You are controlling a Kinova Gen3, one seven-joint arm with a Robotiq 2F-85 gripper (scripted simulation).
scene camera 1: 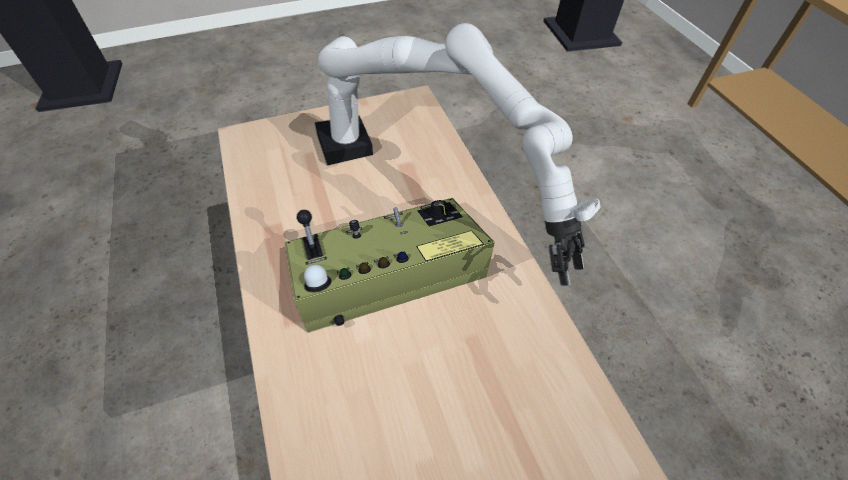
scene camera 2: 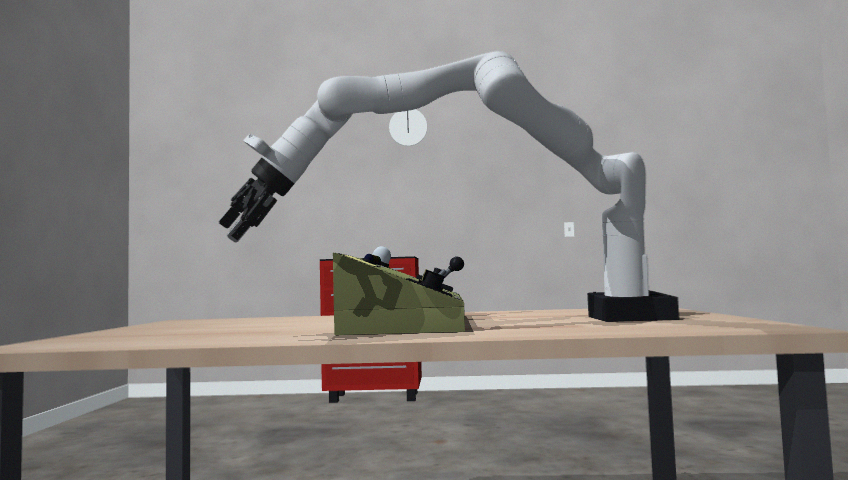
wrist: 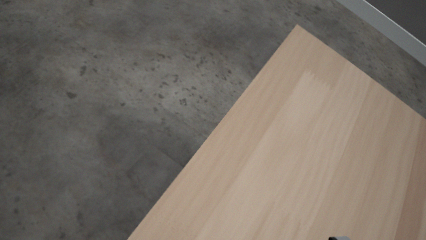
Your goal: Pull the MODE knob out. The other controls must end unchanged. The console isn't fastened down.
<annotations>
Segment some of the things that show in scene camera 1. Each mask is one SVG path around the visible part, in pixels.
My gripper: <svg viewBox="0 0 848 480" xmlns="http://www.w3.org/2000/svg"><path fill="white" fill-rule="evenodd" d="M576 218L562 222L545 221L547 233L555 237L555 245L549 245L552 272L558 272L562 287L569 287L571 285L568 271L571 257L574 269L582 270L584 268L581 253L585 243L581 230L581 221L578 221Z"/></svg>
An olive console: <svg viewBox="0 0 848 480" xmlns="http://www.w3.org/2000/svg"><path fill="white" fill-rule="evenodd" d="M495 242L453 198L436 200L430 204L398 212L396 207L393 208L394 213L362 222L352 220L347 226L312 235L310 229L312 214L308 210L300 210L296 218L305 228L307 236L303 237L303 240L298 238L286 241L285 248L294 302L307 333L335 324L341 326L345 321L486 278Z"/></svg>
</annotations>
